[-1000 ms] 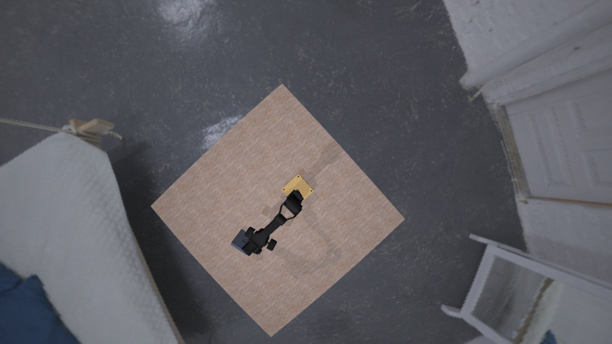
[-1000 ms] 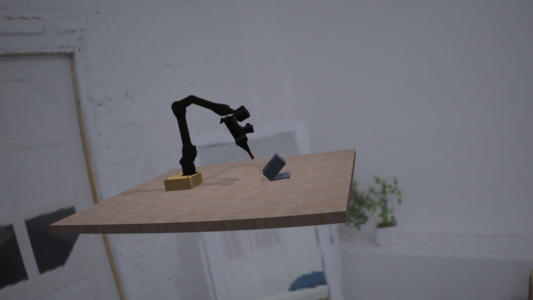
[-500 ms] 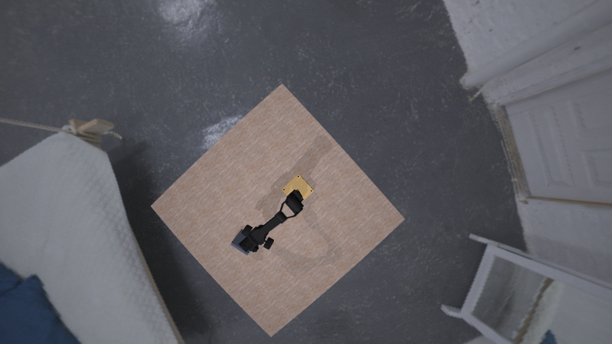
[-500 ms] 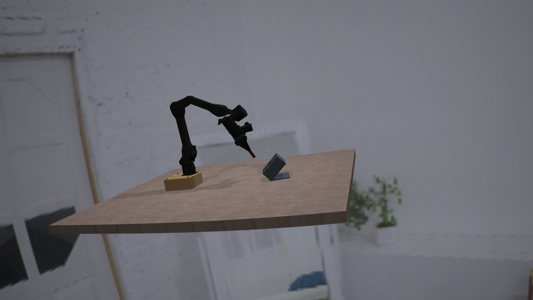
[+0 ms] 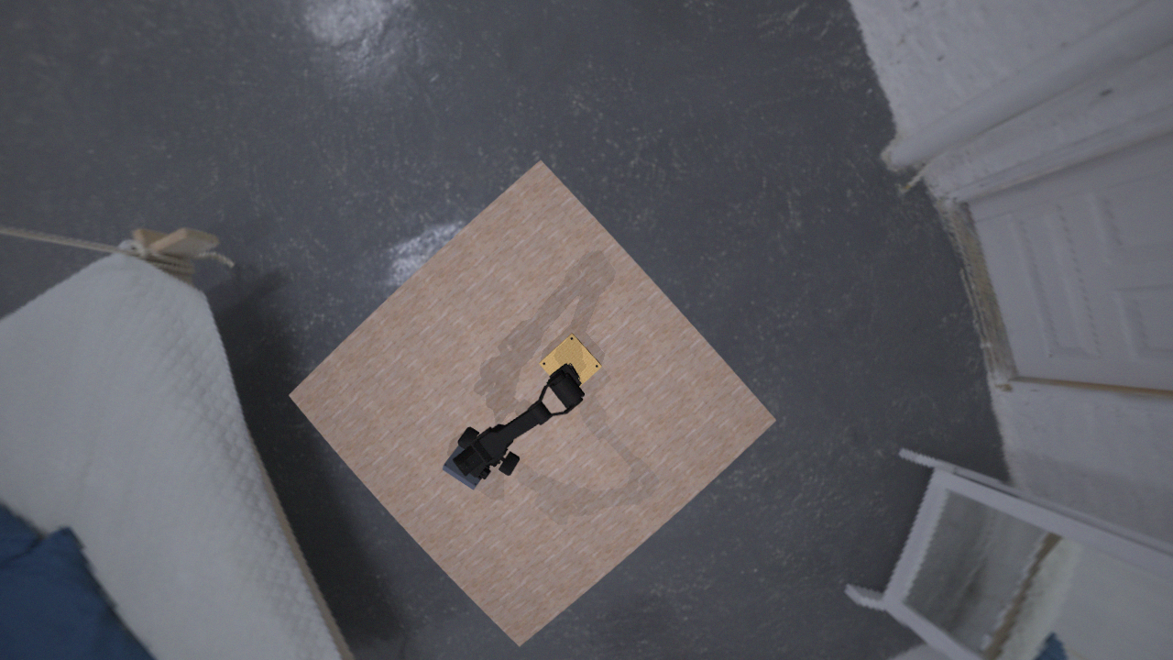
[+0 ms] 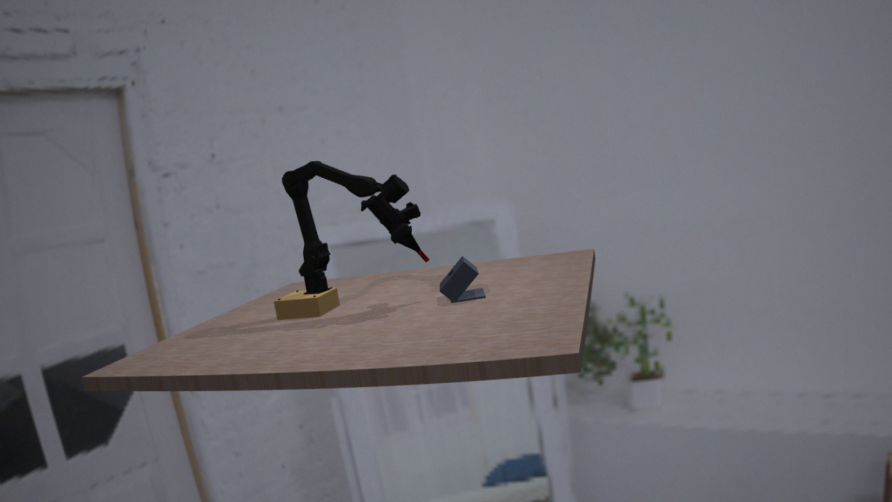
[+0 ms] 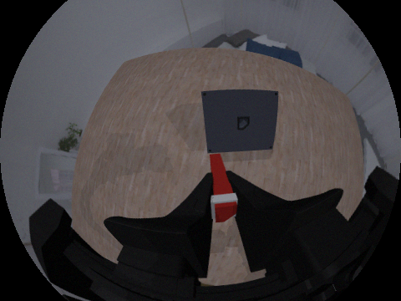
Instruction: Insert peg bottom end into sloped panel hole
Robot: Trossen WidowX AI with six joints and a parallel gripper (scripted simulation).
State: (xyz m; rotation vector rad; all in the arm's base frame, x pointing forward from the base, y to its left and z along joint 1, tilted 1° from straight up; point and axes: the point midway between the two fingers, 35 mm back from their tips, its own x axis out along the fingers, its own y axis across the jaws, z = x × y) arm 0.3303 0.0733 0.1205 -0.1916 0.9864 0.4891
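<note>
Right now the grey sloped panel is 11 cm ahead of my gripper tip and 9 cm below it. Round my gripper tip: red peg: 1 cm behind, 1 cm above.
</note>
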